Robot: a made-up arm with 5 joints.
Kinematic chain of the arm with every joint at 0, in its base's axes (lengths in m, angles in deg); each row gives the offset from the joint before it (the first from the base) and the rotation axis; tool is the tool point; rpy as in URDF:
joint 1: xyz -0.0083 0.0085 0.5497 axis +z
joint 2: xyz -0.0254 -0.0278 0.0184 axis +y
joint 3: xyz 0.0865 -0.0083 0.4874 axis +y
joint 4: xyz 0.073 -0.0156 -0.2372 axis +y
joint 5: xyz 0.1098 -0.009 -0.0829 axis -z
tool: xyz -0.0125 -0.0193 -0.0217 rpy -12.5 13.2 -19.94
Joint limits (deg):
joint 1: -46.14..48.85
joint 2: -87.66..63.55
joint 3: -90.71..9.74
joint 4: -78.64..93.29
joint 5: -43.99..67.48
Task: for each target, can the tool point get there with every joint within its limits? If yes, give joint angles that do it. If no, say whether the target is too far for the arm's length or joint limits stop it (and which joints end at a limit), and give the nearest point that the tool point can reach.
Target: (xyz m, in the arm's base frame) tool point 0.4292 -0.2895 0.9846
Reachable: yes | joints -26.23 14.99 -62.20 -34.79 21.79
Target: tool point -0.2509 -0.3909 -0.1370
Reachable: no: joint limits stop it (at a limit: joint 1, joint 2, joint 5) | nearest point 0.1416 -0.2677 0.3323 | short by 0.624 m
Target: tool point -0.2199 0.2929 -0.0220
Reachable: no: joint limits stop it (at a limit: joint 1, joint 2, joint 5) | nearest point 0.2146 0.1776 0.3658 | short by 0.594 m
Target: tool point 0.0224 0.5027 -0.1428
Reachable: no: joint limits stop it (at a limit: joint 1, joint 2, joint 5) | nearest point 0.3131 0.2904 0.3243 | short by 0.590 m
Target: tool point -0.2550 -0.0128 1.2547
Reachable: yes | joints -14.70 -49.28 -68.03 -46.76 -20.56
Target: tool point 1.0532 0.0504 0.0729
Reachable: no: too far | nearest point 0.7237 0.0374 0.4162 | short by 0.476 m
